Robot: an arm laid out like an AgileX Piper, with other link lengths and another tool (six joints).
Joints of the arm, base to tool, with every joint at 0 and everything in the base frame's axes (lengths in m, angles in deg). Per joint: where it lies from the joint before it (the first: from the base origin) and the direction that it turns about. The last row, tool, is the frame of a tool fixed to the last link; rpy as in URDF.
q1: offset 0 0 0.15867 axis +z
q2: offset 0 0 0 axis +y
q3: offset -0.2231 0 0.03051 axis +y
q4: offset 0.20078 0 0.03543 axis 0.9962 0 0.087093
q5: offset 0 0 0 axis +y
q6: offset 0.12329 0 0.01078 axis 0.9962 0 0.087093
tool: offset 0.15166 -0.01 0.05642 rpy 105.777 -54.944 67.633
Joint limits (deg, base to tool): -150..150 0..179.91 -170..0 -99.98..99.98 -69.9..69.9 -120..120
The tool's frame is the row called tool.
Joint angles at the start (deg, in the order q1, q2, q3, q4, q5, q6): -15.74, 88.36, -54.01, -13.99, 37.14, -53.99
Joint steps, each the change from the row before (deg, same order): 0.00, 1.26, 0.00, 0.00, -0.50, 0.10; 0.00, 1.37, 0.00, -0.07, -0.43, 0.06; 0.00, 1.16, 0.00, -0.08, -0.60, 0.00; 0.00, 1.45, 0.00, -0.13, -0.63, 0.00; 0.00, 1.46, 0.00, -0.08, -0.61, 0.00; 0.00, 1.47, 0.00, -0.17, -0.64, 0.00
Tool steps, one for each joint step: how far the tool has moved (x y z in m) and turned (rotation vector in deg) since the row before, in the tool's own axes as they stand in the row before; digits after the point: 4 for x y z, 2 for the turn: 0.0033, -0.0027, 0.0049, 0.68, 0.21, -0.29; 0.0035, -0.0036, 0.0055, 0.81, 0.19, -0.45; 0.0030, -0.0019, 0.0045, 0.44, 0.16, -0.37; 0.0036, -0.0031, 0.0058, 0.66, 0.18, -0.53; 0.0038, -0.0033, 0.0058, 0.70, 0.22, -0.50; 0.0037, -0.0033, 0.0059, 0.66, 0.17, -0.56
